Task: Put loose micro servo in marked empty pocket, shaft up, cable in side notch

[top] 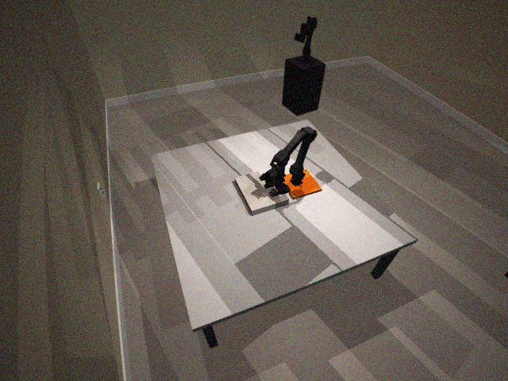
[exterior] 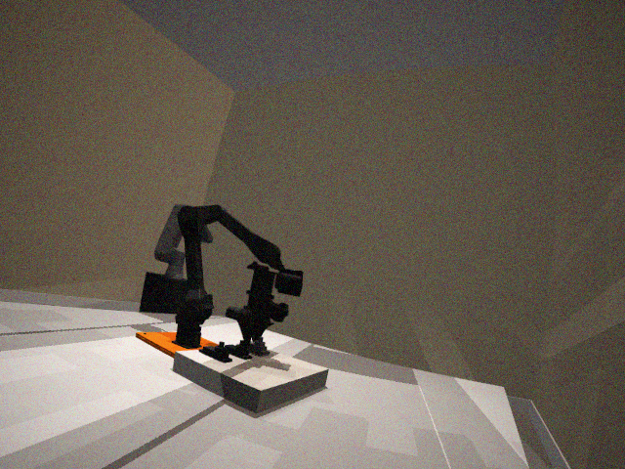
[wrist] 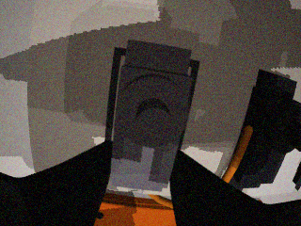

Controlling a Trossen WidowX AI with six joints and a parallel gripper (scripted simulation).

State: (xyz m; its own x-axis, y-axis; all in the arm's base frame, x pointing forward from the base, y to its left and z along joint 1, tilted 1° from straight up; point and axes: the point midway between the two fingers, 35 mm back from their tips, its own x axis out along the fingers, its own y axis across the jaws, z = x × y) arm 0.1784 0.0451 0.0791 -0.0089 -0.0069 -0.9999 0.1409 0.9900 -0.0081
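Now: the pale grey deck 11 cm ahead of my gripper tip, 9 cm to the right of it and 4 cm below it.
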